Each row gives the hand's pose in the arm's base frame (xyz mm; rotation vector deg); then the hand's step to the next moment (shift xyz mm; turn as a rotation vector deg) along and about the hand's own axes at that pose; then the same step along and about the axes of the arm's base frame.
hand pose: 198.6 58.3 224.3 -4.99 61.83 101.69
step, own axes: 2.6 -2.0 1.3 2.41 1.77 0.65
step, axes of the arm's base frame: 0.8 2.9 -1.8 -2.28 2.02 0.27
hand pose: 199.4 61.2 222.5 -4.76 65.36 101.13
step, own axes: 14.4 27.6 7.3 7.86 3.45 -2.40
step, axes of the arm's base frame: -25.1 13.4 14.6 -7.58 3.48 -3.15
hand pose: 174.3 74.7 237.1 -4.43 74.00 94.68
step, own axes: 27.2 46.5 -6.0 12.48 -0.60 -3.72
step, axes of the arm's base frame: -49.8 16.1 14.2 -7.65 5.19 -9.19
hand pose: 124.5 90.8 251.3 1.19 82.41 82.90
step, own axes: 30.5 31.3 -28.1 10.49 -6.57 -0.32
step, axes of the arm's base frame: -51.2 7.9 -3.7 -0.86 4.74 -11.40
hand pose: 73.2 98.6 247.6 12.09 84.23 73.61
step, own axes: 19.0 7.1 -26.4 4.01 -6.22 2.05
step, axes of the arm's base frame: -31.3 1.1 -11.3 3.21 1.62 -6.79
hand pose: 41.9 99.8 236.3 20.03 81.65 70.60
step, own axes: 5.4 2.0 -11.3 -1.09 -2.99 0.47
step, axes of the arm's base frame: -12.1 -0.2 -3.7 1.99 -1.84 -1.73
